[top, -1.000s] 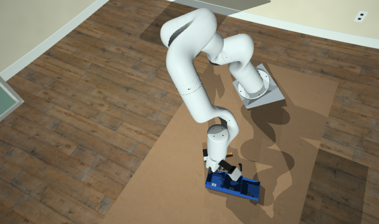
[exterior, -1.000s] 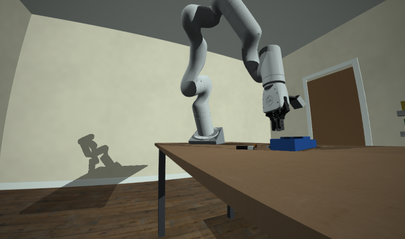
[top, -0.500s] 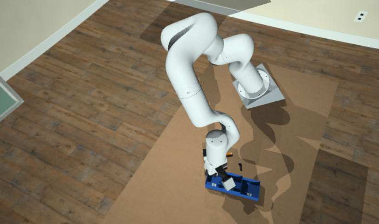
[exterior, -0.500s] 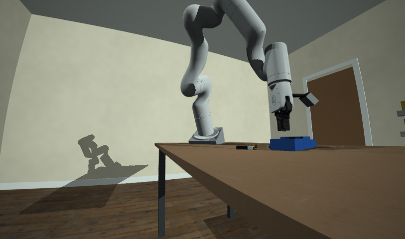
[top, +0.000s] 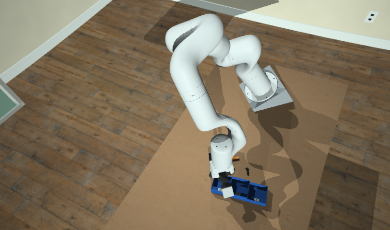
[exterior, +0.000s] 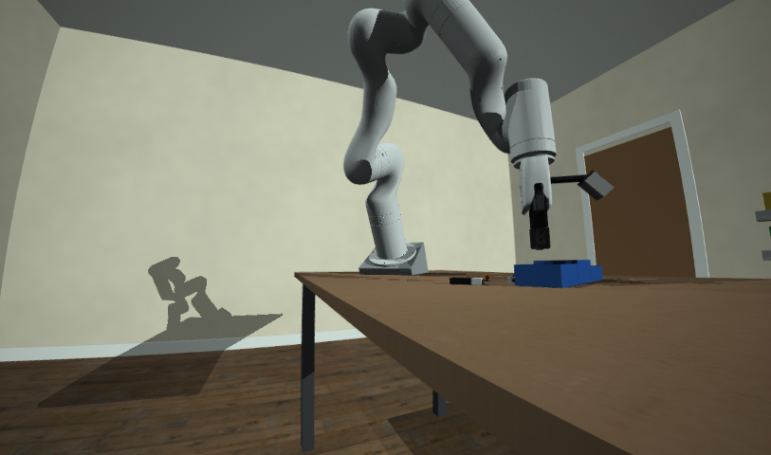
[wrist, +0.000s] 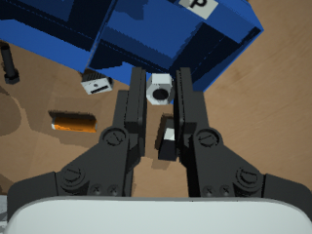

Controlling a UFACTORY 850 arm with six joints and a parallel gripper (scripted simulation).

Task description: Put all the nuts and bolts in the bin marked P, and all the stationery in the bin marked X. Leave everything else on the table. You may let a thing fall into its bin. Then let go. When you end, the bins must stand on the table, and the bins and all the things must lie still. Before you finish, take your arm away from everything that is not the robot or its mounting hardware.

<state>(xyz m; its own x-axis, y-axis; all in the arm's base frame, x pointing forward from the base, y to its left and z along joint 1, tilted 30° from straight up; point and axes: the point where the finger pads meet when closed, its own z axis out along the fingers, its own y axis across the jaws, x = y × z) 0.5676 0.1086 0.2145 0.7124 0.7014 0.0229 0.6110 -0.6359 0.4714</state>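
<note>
My gripper is now 20 mm above the nut. Round my hand: black bolt: 120 mm behind, 80 mm to the left, 80 mm below; then black-and-white block: 90 mm behind, 100 mm to the right, 80 mm below; then blue bin: 10 mm behind, 80 mm to the left, 70 mm below.
</note>
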